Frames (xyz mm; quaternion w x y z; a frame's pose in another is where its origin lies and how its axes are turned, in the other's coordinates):
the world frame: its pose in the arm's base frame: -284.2 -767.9 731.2 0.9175 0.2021 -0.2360 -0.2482
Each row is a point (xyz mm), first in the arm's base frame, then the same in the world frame.
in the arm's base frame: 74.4 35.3 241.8
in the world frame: -330.8 528.9 -790.0
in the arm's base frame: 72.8 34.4 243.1
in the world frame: -331.1 528.2 -787.8
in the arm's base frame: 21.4 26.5 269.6
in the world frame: -357.3 516.4 -737.0
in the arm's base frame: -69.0 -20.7 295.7
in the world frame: -391.8 459.0 -655.8
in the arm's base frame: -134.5 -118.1 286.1
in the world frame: -391.5 353.3 -603.9
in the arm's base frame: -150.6 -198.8 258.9
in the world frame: -368.4 270.1 -596.8
